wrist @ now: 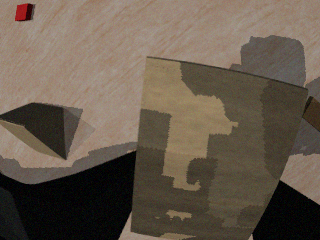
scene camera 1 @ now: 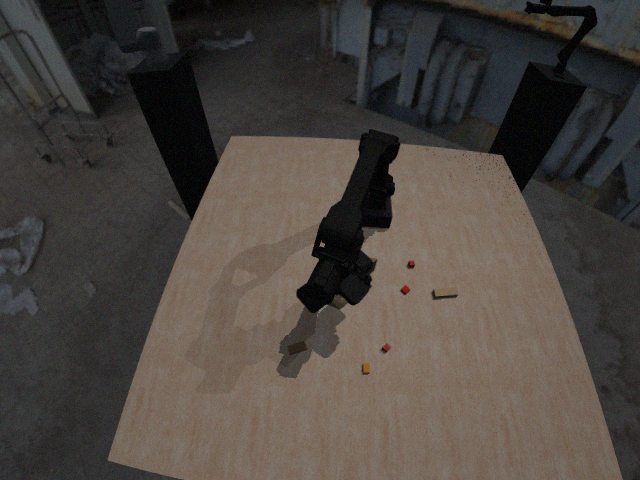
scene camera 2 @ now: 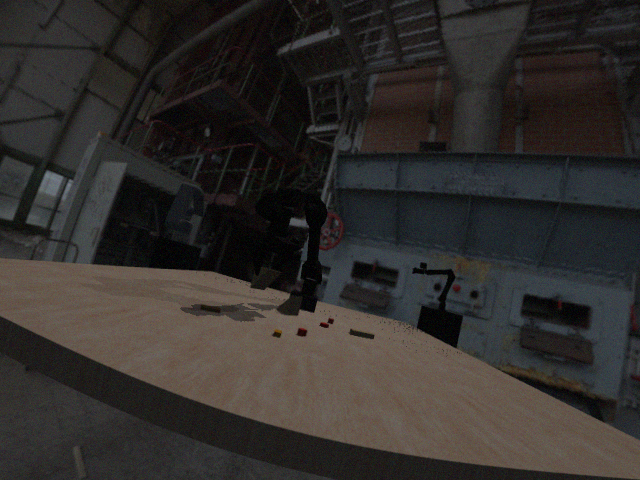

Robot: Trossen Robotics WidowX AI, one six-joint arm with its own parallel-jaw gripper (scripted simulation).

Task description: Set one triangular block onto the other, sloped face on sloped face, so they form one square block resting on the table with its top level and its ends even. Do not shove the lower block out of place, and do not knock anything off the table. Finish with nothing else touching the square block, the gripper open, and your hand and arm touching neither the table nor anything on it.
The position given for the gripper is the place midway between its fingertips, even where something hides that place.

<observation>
In view: the gripper (scene camera 1: 334, 295).
The gripper is seen too in the wrist view (wrist: 199, 168).
</observation>
